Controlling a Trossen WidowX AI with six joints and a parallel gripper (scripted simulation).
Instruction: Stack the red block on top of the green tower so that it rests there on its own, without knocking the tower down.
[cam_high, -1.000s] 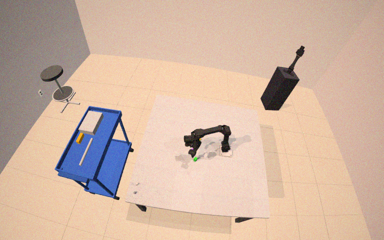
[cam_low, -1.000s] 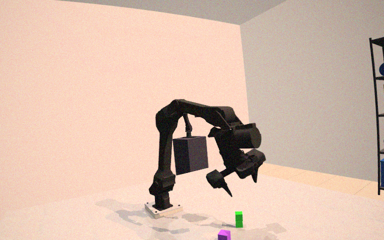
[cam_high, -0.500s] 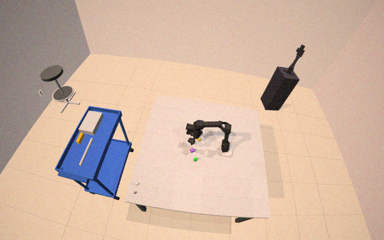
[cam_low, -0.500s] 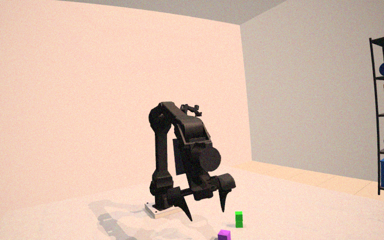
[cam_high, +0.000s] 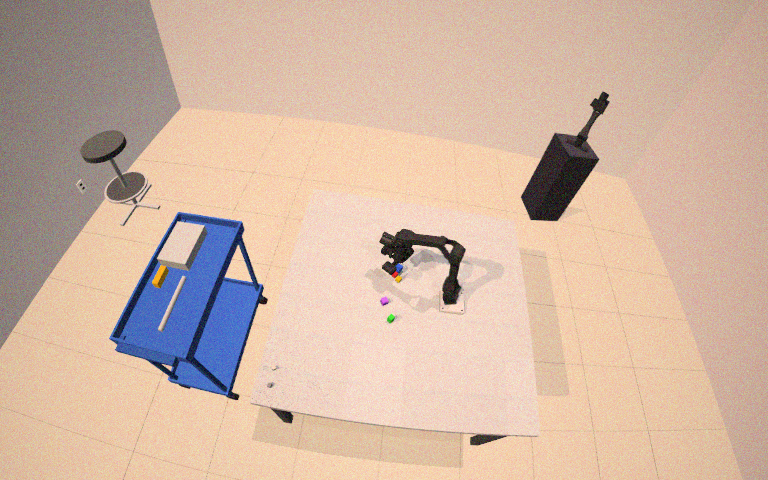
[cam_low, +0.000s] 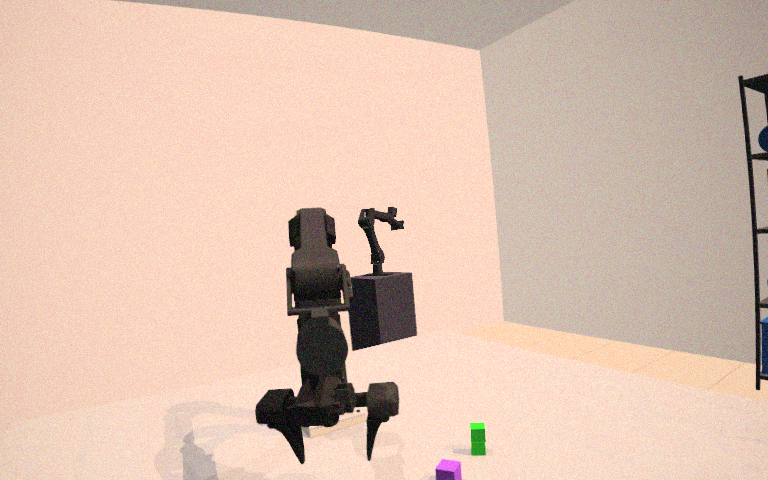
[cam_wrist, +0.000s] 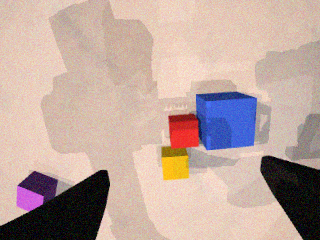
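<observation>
Now: gripper tip 70 mm above the red block and 10 mm to the left of it. The rest, counted from my gripper tip: yellow cube (70 mm below, 20 mm to the left, 20 mm behind); blue cube (60 mm below, 40 mm to the right, 20 mm behind); purple cube (150 mm to the left, 60 mm below, 60 mm ahead).
</observation>
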